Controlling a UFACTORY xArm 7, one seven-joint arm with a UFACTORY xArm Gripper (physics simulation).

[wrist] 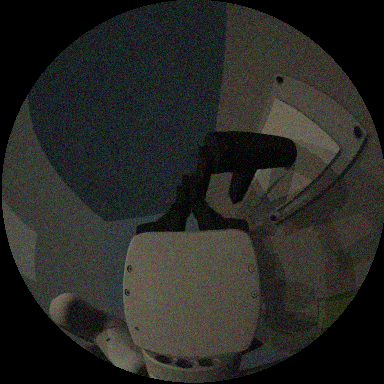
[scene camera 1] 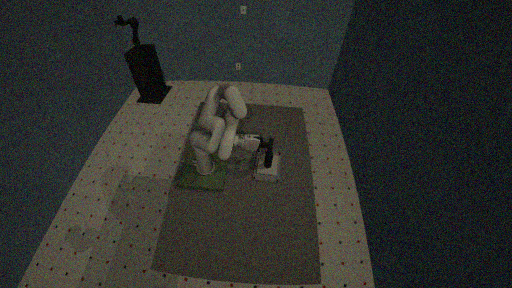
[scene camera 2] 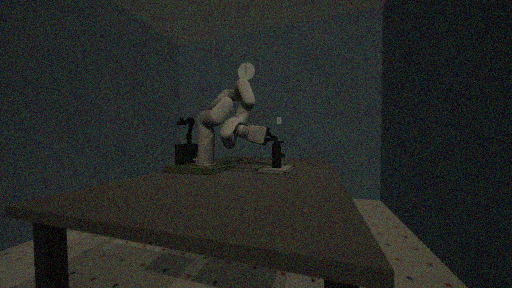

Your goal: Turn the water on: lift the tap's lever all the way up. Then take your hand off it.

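Seen in the pictures: gripper, between the fingertips: [wrist: 190, 181] [scene camera 1: 269, 145] [scene camera 2: 277, 139]; arm's base, origin of its link: [scene camera 1: 205, 167] [scene camera 2: 205, 164].
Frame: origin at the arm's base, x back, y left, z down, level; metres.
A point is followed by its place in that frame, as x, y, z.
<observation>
The black tap [scene camera 1: 269, 157] @(-0.402, 0.065, -0.114) [scene camera 2: 276, 156] @(-0.405, 0.067, -0.054) [wrist: 257, 151] @(-0.380, 0.076, -0.079) stands upright on its pale base plate [scene camera 1: 266, 177] @(-0.401, -0.002, 0.015) [scene camera 2: 265, 171] @(-0.369, -0.010, 0.015) [wrist: 327, 104]. Its short spout [wrist: 240, 188] @(-0.386, 0.156, -0.062) sticks out on the robot's side in the wrist view. The thin dark lever [wrist: 203, 162] @(-0.391, 0.096, -0.133) lies across the top of the tap and reaches towards the gripper. My gripper [scene camera 2: 273, 138] @(-0.395, 0.131, -0.145) [wrist: 190, 181] @(-0.395, 0.131, -0.145) is shut, with nothing between its fingers. The fingertips are right at the lever's end, level with the tap's top. Black on black hides whether they touch it, and the lever's exact tilt is hard to read.
The white arm [scene camera 1: 204, 155] @(-0.029, -0.026, -0.174) [scene camera 2: 205, 142] @(-0.025, -0.031, -0.131) stands on a green board [scene camera 1: 200, 181] @(0.003, -0.113, -0.008) [scene camera 2: 192, 170] @(-0.031, -0.149, 0.006) beside the tap, on the brown table [scene camera 1: 240, 230] @(-0.294, -0.366, 0.023) [scene camera 2: 215, 210] @(-0.414, -0.519, 0.023). A black pedestal [scene camera 1: 146, 70] [scene camera 2: 185, 153] with a small dark arm stands behind, off the table.
</observation>
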